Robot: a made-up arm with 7 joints. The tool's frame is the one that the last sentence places.
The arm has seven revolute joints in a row. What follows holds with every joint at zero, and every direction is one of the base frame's. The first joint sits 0.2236 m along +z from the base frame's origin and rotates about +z. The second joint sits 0.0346 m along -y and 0.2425 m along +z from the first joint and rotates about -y. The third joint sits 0.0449 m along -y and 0.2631 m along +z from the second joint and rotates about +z. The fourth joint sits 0.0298 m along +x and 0.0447 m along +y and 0.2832 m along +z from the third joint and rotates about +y. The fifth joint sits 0.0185 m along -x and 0.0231 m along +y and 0.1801 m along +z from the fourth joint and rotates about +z. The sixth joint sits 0.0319 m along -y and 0.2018 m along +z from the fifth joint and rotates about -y. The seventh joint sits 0.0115 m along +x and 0.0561 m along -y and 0.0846 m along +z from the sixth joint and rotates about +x. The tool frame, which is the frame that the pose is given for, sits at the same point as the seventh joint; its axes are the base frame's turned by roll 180, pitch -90 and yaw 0 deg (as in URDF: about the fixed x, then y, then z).
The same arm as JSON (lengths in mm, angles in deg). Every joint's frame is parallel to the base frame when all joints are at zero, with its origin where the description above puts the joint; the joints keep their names.
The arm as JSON. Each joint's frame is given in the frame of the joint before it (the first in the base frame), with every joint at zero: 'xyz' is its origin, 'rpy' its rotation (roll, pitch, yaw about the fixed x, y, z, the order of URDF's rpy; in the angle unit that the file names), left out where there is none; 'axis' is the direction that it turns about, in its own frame. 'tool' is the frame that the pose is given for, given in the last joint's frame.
{
  "units": {
    "length": "mm",
    "angle": "deg"
  },
  "joints": [
    {
      "name": "joint 1",
      "type": "revolute",
      "origin": {
        "xyz": [
          0.0,
          0.0,
          223.6
        ]
      },
      "axis": "+z"
    },
    {
      "name": "joint 2",
      "type": "revolute",
      "origin": {
        "xyz": [
          0.0,
          -34.6,
          242.5
        ]
      },
      "axis": "-y"
    },
    {
      "name": "joint 3",
      "type": "revolute",
      "origin": {
        "xyz": [
          0.0,
          -44.9,
          263.1
        ]
      },
      "axis": "+z"
    },
    {
      "name": "joint 4",
      "type": "revolute",
      "origin": {
        "xyz": [
          29.8,
          44.7,
          283.2
        ]
      },
      "axis": "+y"
    },
    {
      "name": "joint 5",
      "type": "revolute",
      "origin": {
        "xyz": [
          -18.5,
          23.1,
          180.1
        ]
      },
      "axis": "+z"
    },
    {
      "name": "joint 6",
      "type": "revolute",
      "origin": {
        "xyz": [
          0.0,
          -31.9,
          201.8
        ]
      },
      "axis": "-y"
    },
    {
      "name": "joint 7",
      "type": "revolute",
      "origin": {
        "xyz": [
          11.5,
          -56.1,
          84.6
        ]
      },
      "axis": "+x"
    }
  ],
  "tool": {
    "origin": {
      "xyz": [
        0.0,
        0.0,
        0.0
      ],
      "rpy": [
        180.0,
        -90.0,
        0.0
      ]
    }
  }
}

